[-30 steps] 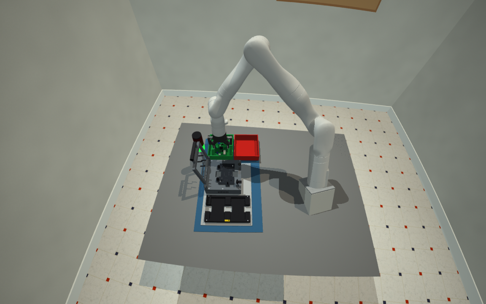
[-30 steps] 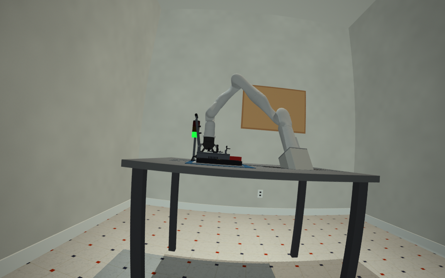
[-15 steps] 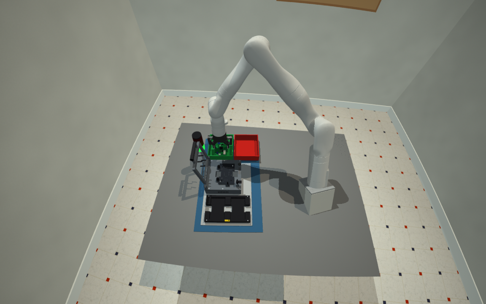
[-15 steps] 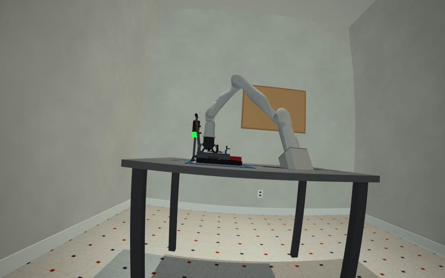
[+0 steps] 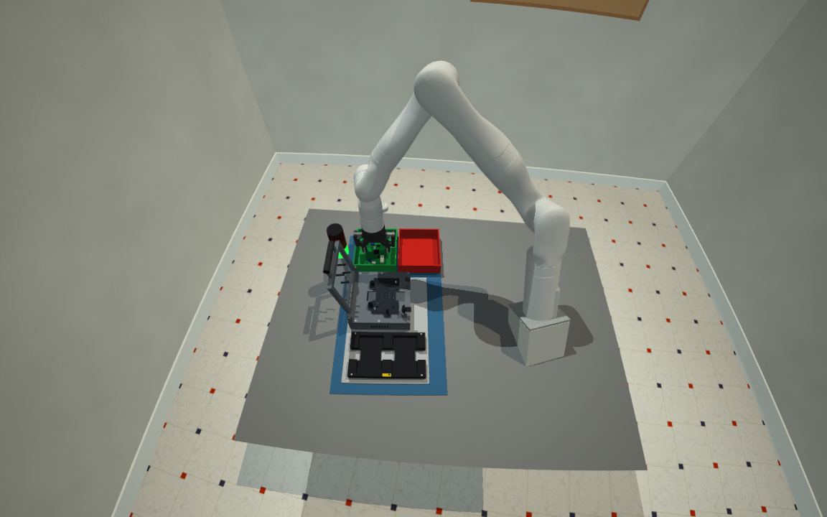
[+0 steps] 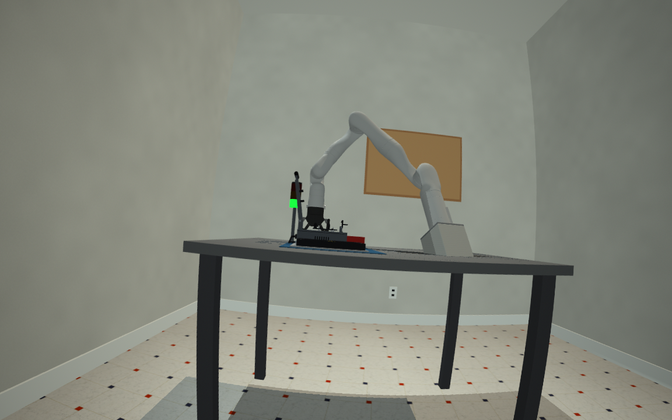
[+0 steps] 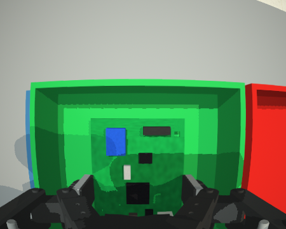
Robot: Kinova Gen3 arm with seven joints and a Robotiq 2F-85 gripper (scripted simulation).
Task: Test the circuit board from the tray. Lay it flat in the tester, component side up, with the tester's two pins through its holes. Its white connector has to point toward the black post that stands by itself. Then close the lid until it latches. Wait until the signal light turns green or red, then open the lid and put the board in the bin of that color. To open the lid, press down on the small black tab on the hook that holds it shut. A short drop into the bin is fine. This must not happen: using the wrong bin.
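My gripper is now 1 cm above the green bin. Also, from my hand: red bin 15 cm behind, 2 cm to the right, 1 cm below; then green circuit board 1 cm below; then tester lid 21 cm to the left, 16 cm above, 5 cm ahead.
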